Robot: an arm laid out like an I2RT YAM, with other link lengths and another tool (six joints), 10 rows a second.
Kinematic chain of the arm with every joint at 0, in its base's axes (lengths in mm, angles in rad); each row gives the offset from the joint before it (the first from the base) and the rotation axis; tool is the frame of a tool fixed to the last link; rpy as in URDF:
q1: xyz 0 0 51.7 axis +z
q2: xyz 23.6 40 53.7 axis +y
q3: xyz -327.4 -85.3 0 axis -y
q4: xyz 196 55 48 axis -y
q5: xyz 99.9 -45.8 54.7 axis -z
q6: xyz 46.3 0 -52.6 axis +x
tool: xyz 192 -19 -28 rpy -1.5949 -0.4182 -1.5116
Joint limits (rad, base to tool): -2.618..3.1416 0..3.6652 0..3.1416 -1.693..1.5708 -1.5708..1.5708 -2.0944..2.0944
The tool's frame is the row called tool.
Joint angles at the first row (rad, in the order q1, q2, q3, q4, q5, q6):
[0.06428 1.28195 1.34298 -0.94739 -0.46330 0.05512]
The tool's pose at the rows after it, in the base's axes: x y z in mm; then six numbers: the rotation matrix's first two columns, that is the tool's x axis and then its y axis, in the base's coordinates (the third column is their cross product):
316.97, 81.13, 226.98, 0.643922, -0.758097, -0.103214, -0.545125, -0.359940, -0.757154
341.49, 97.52, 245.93, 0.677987, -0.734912, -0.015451, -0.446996, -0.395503, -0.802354
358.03, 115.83, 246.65, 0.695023, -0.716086, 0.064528, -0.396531, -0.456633, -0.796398
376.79, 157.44, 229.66, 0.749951, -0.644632, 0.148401, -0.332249, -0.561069, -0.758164
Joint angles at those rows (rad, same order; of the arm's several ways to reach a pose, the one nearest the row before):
[0.07341 1.28349 1.34337 -0.87987 -0.47667 0.05167]
[0.14592 1.28728 1.34334 -0.77113 -0.42782 0.05208]
[0.25581 1.31245 1.34334 -0.71010 -0.31679 0.05133]
[0.41332 1.39791 1.34338 -0.63803 -0.19857 0.02040]

